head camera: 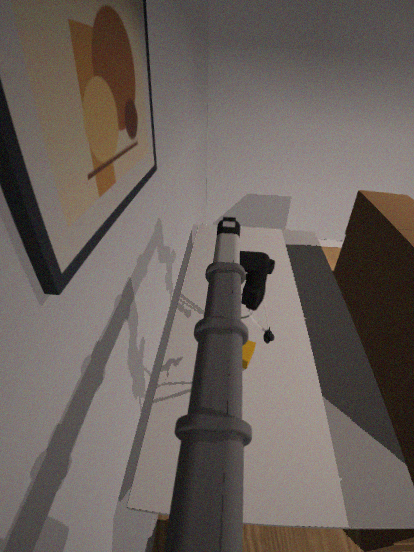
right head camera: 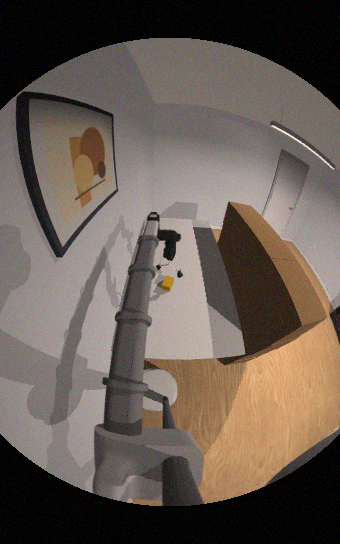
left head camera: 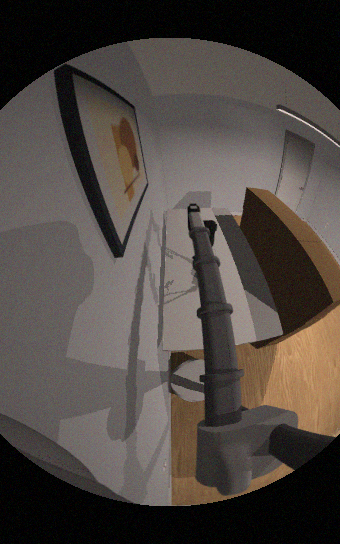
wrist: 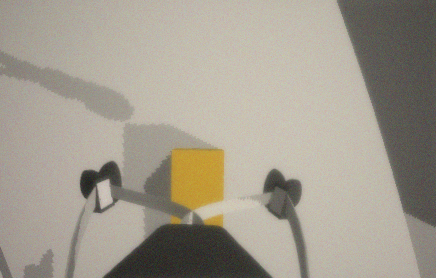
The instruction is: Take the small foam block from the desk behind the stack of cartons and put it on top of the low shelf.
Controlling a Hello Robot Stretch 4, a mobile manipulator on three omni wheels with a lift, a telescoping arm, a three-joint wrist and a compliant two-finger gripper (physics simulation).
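Pixels of known places: gripper, fingertip midpoint: (right head camera: 168,272) (wrist: 193,182); robot's base at its link origin: (right head camera: 154,388) (left head camera: 193,379).
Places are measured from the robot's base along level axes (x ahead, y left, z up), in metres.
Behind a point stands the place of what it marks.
The small yellow foam block (head camera: 248,354) {x 0.699, y -0.099, z 0.738 m} (right head camera: 168,283) {x 0.699, y -0.090, z 0.738 m} (wrist: 197,175) {x 0.736, y -0.088, z 0.738 m} sits on the pale desk (head camera: 285,450) {x 0.400, y -0.208, z 0.693 m} (left head camera: 180,330) {x 0.331, y 0.095, z 0.693 m} (right head camera: 175,335) {x 0.356, y -0.140, z 0.693 m} (wrist: 280,75) {x 0.821, y -0.233, z 0.693 m}. My arm partly covers it in the head camera view. My gripper (right head camera: 169,270) {x 0.740, y -0.087, z 0.802 m} (wrist: 193,182) {x 0.740, y -0.087, z 0.802 m} is open, pointing down over the desk. In the wrist view its fingertips stand left and right of the block, with wide gaps on both sides. The gripper body hides the block's lower end there. The height of the fingertips above the block is hard to tell. The brown cartons (head camera: 380,300) {x 1.021, y -0.696, z 0.750 m} (left head camera: 280,260) {x 0.718, y -0.692, z 0.809 m} (right head camera: 260,285) {x 0.603, y -0.693, z 0.865 m} stand along the desk's right side. I cannot make out the low shelf.
My extended arm (head camera: 212,400) {x 0.264, y 0.004, z 1.217 m} (left head camera: 217,345) {x 0.147, y 0.008, z 1.221 m} (right head camera: 131,340) {x 0.176, y -0.009, z 1.220 m} runs lengthwise over the desk. The left wall, with a framed picture (head camera: 105,100) {x 0.590, y 0.213, z 1.500 m} (left head camera: 127,155) {x 0.605, y 0.213, z 1.495 m} (right head camera: 85,165) {x 0.587, y 0.213, z 1.492 m}, runs close along the desk's left edge. A white round object (left head camera: 187,390) {x -0.090, y 0.058, z 0.187 m} (right head camera: 162,390) {x -0.005, y -0.077, z 0.187 m} is below the near desk edge.
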